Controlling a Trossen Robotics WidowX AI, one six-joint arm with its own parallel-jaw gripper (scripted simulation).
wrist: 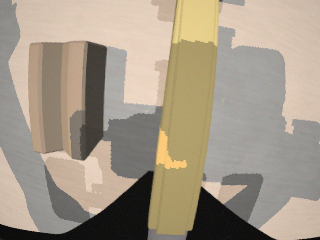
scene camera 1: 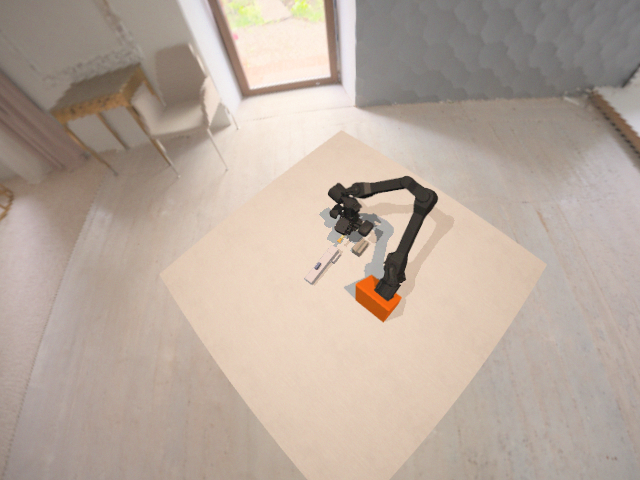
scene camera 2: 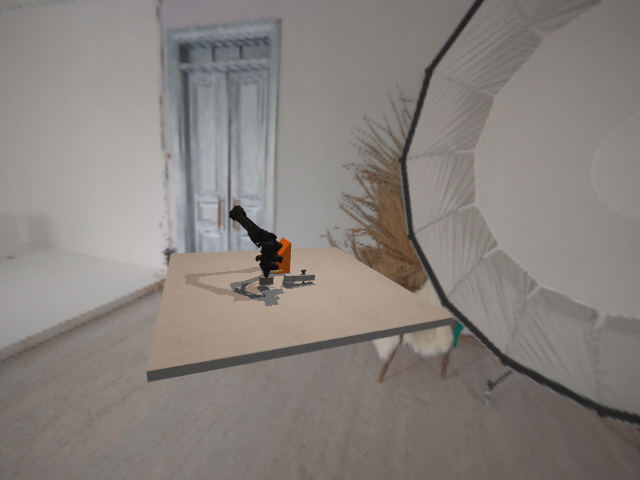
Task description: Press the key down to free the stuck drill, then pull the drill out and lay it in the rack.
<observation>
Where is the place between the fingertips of my gripper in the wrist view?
166, 180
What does my gripper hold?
A drill.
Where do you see a drill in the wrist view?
At 190, 83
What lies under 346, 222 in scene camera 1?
My gripper.
</observation>
